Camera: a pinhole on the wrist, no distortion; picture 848 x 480 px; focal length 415.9 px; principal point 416.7 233.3 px. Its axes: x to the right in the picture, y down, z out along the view. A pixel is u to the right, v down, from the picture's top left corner.
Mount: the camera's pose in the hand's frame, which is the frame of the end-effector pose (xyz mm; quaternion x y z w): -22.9 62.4 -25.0 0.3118 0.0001 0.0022 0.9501
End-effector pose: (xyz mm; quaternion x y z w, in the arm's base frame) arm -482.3 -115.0 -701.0 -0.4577 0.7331 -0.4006 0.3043
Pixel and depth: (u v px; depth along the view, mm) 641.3 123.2 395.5
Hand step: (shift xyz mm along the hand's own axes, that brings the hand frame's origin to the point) 191.7 -255.4 231.8
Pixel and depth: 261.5 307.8 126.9
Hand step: -70.1 5.3 90.6
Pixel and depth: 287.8 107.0 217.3
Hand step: -89.6 -119.8 110.9
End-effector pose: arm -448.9 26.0 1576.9 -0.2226 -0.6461 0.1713 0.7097
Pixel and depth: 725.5 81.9 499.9
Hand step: 349.8 -378.8 270.3
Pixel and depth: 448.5 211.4 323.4
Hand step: 2.4 -142.8 225.5
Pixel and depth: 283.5 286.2 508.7
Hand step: -185.3 -187.6 422.9
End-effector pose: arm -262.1 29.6 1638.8 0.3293 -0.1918 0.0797 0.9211
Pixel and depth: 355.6 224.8 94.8
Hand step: -36.7 4.6 50.2
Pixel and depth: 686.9 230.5 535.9
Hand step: 326.1 -256.6 405.0
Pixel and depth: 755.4 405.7 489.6
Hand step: 375.7 -62.5 490.1
